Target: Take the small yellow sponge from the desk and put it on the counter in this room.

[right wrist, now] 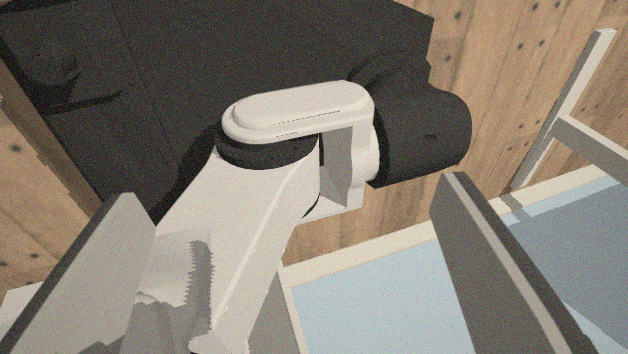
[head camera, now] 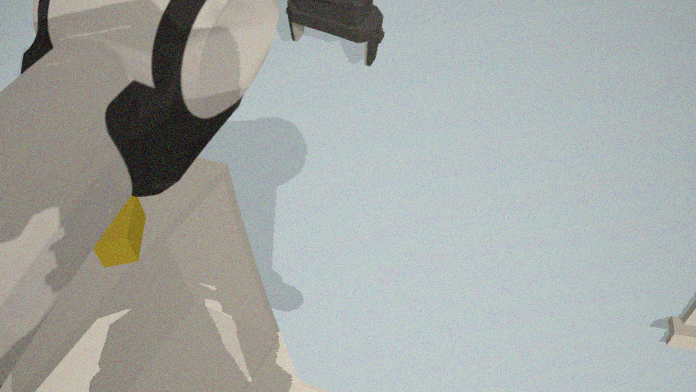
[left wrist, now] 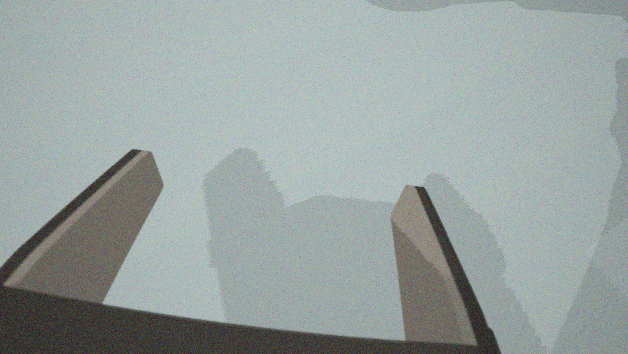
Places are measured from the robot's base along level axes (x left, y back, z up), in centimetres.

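Where they show: left gripper, fingertip midpoint: [head camera: 332, 48] [left wrist: 278, 184]; right gripper, fingertip midpoint: [right wrist: 289, 201].
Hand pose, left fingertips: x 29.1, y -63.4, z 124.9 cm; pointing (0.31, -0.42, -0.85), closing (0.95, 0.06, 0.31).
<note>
Things, the pixels of their centre, and the offset from my left fingertips. "*": a spot on its surface instead. Level surfaces: height alone.
- small yellow sponge at the middle of its body: [head camera: 120, 230] dx +23.2, dy +28.3, dz -16.6 cm
- wooden floor at its surface level: dz -124.8 cm
- pale angular piece at a spot on its surface: [head camera: 685, 341] * dx -69.7, dy -0.3, dz -43.2 cm
The small yellow sponge [head camera: 120, 237] lies on the beige desk top [head camera: 215, 220] at the left of the head view, its upper end hidden behind the dark elbow part of my left arm. My left gripper [head camera: 332, 51] [left wrist: 278, 184] is open and empty at the top of the head view, above and to the right of the sponge and well apart from it. My right gripper [right wrist: 289, 201] is open, with its fingers wide apart and nothing gripped. The sponge does not show in either wrist view. I cannot make out the counter.
A pale blue wall [head camera: 475, 175] [left wrist: 300, 90] [right wrist: 370, 300] carries shadows of the arm. The right wrist view shows my dark base [right wrist: 300, 40], a wooden floor [right wrist: 480, 90] and a pale frame [right wrist: 582, 75]. A pale angular piece [head camera: 685, 341] shows at the head view's right edge.
</note>
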